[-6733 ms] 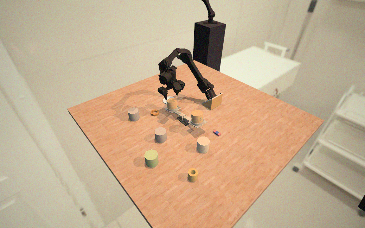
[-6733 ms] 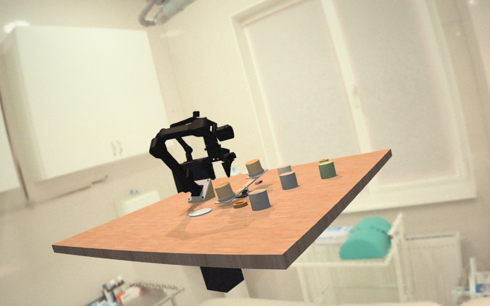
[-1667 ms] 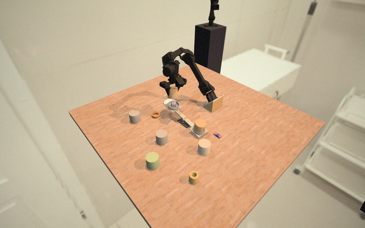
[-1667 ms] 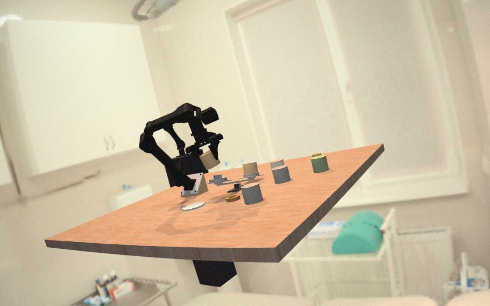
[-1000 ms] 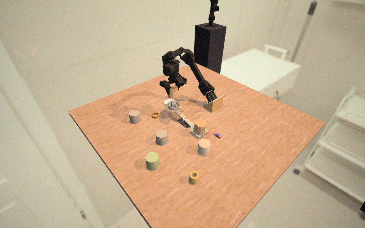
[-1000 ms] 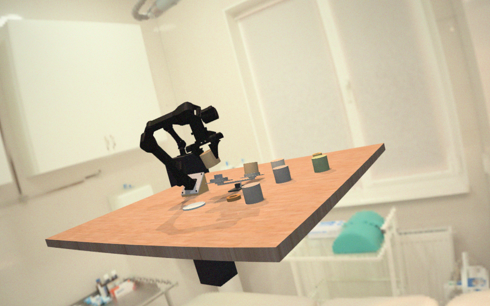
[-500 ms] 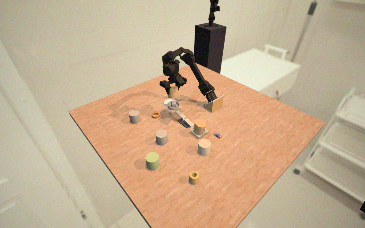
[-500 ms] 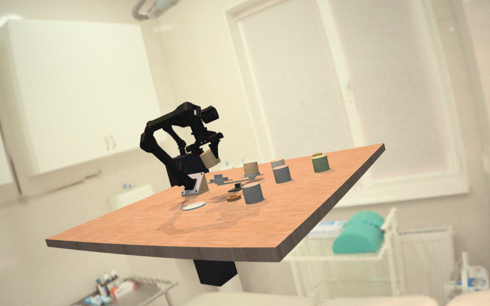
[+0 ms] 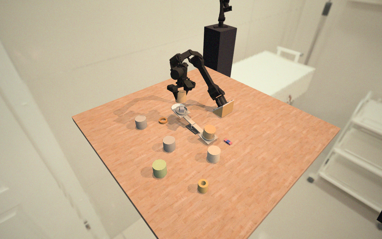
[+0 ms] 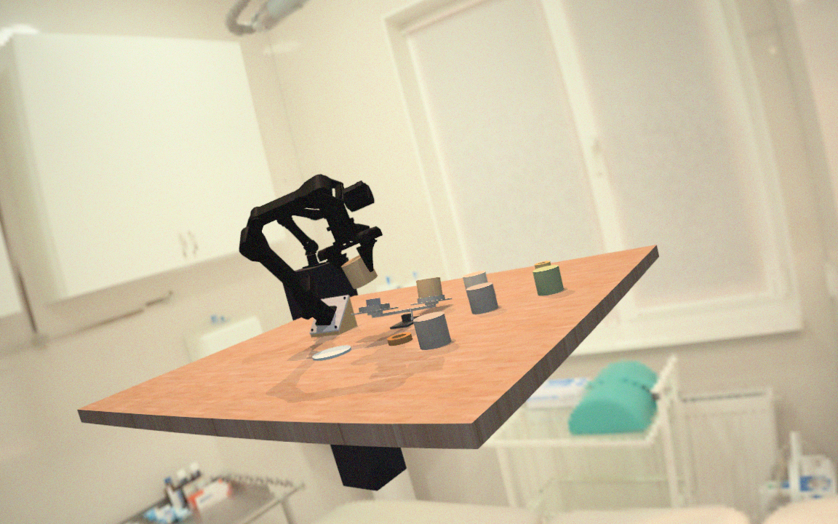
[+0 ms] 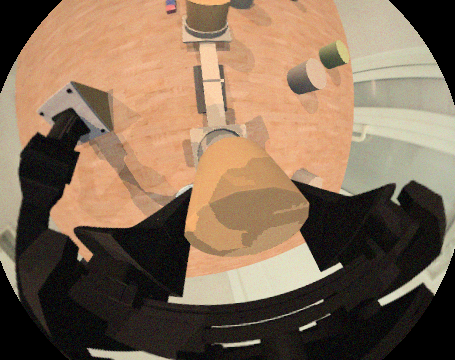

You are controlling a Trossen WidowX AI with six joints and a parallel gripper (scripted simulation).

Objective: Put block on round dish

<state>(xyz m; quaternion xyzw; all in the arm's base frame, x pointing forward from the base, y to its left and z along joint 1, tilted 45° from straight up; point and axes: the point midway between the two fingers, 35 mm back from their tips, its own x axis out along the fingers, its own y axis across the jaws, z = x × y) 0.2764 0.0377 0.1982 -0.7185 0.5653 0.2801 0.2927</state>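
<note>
Right now my gripper tip is 80 mm above the grey block and 10 mm to the right of it. The rest, counted from my gripper tip: small balance: 140 mm to the left, 130 mm below; round white dish: 160 mm below, 120 mm to the right, 60 mm behind; cup: 290 mm to the left, 110 mm below, 10 mm behind.
</note>
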